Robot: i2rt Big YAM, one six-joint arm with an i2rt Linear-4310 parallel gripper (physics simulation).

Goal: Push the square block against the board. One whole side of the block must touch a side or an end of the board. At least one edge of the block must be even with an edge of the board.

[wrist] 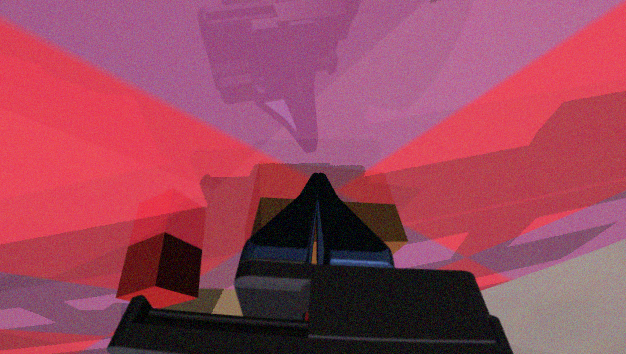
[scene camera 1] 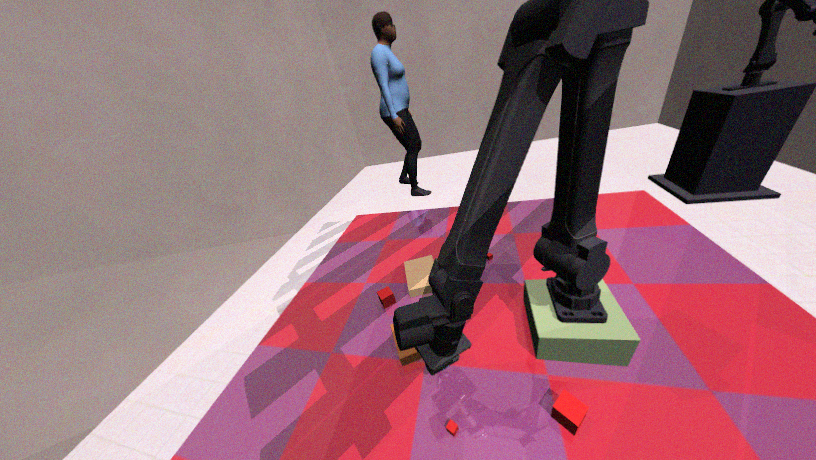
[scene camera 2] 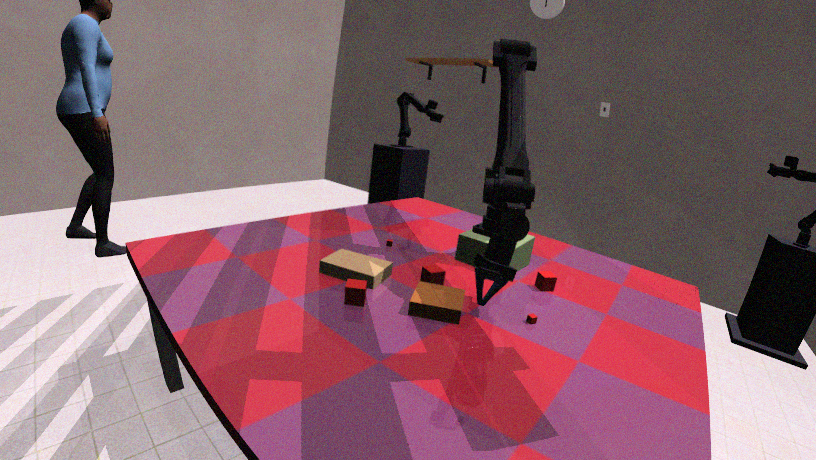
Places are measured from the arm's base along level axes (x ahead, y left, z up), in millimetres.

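Pixels of known places: gripper, fingertip midpoint: [wrist: 318,181] [scene camera 1: 436,365] [scene camera 2: 480,305]; arm's base, link origin: [scene camera 1: 573,300] [scene camera 2: 496,233].
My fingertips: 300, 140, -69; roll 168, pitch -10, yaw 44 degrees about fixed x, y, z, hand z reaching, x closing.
Note:
Ahead of a thing's pixels: the offset from my fingertips to its top centre, as dx, dy, dz.
The square block @[+65, -65, +18] [scene camera 1: 408,355] [scene camera 2: 438,294] [wrist: 380,217] is orange-brown and lies flat. The arm hides part of it in scene camera 1, and the fingers cover its middle in the wrist view. The board @[+88, -292, +18] [scene camera 1: 418,271] [scene camera 2: 355,262] [wrist: 228,302] is the pale tan slab, apart from the block, behind and to its left in scene camera 2. My gripper [scene camera 2: 482,303] [wrist: 318,181] is shut and empty, pointing down just right of the block in scene camera 2, with a small gap showing. The fingertips are hidden in scene camera 1.
One red cube @[-22, -148, +27] [scene camera 2: 433,273] [wrist: 160,265] stands close behind the block; another red cube @[+182, -188, +27] [scene camera 1: 386,296] [scene camera 2: 355,292] stands near the board's front side. A larger red cube @[-245, +59, +27] [scene camera 1: 569,411] [scene camera 2: 545,281] and small ones @[-42, +109, +3] [scene camera 1: 452,427] [scene camera 2: 531,318] lie around. The green base [scene camera 1: 582,348] [scene camera 2: 467,251] carries the arm.

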